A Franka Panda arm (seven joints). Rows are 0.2 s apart.
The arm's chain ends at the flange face. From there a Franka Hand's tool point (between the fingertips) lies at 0.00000 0.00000 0.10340 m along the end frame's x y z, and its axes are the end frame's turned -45 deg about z.
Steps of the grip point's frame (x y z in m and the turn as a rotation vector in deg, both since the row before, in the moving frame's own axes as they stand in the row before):
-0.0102 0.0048 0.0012 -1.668 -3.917 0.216
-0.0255 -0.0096 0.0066 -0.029 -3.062 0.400
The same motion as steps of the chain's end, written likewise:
-0.0009 0.0035 0.0015 -3.949 -1.590 0.216
-0.0209 0.0073 0.0067 -2.186 -2.145 0.400

